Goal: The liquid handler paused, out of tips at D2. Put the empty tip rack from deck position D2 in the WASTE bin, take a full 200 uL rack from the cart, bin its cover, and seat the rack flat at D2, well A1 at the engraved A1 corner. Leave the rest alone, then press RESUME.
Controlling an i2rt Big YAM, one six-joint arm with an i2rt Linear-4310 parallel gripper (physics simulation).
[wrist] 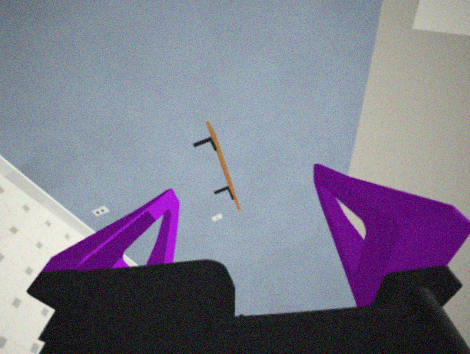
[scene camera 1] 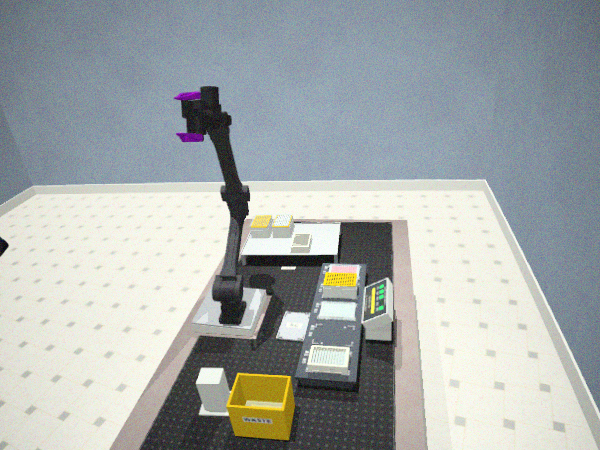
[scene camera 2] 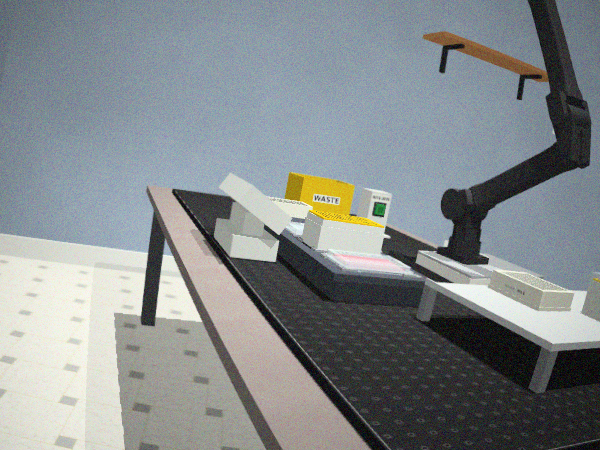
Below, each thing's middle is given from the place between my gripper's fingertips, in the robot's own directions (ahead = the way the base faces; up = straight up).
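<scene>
Counting from my hand, I find the white box (scene camera 1: 212, 385) 4 cm ahead, 28 cm to the right and 77 cm below. The pink plate (scene camera 2: 363, 262) is well ahead of my hand, a long way to the left of it and far below it. Then there is the yellow WASTE bin (scene camera 2: 326, 195), a good way ahead of my hand, far to the right of it and a long way below it, and also the white cart shelf (scene camera 2: 555, 326), which from the same hand is 17 cm ahead, 63 cm to the left and 78 cm below.
</scene>
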